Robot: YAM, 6 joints.
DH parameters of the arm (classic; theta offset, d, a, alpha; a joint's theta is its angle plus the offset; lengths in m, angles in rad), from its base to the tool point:
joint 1: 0 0.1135 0.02 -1.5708
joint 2: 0 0 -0.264 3.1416
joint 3: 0.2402 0 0.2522 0
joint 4: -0.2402 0 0.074 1.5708
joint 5: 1.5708 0 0 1.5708
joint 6: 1.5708 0.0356 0 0
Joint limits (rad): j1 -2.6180..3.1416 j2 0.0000..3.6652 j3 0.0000..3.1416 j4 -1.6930..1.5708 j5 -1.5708..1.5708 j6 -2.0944..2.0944
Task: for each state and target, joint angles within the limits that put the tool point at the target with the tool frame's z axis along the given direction. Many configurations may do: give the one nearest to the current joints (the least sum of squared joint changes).
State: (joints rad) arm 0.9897 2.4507 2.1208 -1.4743 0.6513 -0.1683
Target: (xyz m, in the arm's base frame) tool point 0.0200 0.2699 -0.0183 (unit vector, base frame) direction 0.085 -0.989 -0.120
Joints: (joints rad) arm 1.5152 2.7327 1.4032 -1.6906 0.1403 -0.1683
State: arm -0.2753 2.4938 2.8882 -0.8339 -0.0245 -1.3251
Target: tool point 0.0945 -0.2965 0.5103 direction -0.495 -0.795 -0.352
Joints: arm -1.1749 1.7287 2.3349 -1.1817 0.8678 -1.3251
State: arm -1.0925 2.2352 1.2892 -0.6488 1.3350 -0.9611
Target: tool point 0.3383 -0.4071 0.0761 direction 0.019 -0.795 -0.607
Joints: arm -0.8428 2.5096 1.7761 -0.0527 0.5405 -0.9611
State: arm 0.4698 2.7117 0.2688 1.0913 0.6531 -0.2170
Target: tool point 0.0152 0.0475 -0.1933 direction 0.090 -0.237 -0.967
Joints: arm 1.3596 3.3464 0.5839 0.9750 0.1381 -0.2170
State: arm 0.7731 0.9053 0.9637 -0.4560 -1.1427 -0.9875
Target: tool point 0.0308 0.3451 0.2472 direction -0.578 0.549 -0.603
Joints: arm 1.4142 1.6382 1.2024 -0.4916 -0.7166 -0.9875
